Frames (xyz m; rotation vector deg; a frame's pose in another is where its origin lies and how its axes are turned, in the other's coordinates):
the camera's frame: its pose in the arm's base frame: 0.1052 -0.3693 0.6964 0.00 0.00 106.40
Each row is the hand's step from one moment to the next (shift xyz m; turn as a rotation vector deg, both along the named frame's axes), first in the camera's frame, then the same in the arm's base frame.
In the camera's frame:
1: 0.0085 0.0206 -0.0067 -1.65 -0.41 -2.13
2: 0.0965 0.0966 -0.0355 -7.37 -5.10 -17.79
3: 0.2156 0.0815 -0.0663 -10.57 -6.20 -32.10
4: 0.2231 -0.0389 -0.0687 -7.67 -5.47 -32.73
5: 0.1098 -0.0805 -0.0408 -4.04 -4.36 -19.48
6: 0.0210 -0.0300 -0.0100 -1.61 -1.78 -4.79
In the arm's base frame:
1: -0.0222 0.0023 -0.0067 0.86 -1.47 -2.13
2: -0.1199 0.0653 -0.0355 6.97 -5.63 -17.79
3: -0.1391 0.1838 -0.0663 8.93 -8.39 -32.10
4: -0.0257 0.2250 -0.0687 7.41 -5.81 -32.73
5: 0.0462 0.1281 -0.0408 5.32 -2.64 -19.48
6: 0.0229 0.0286 -0.0100 2.16 -1.04 -4.79

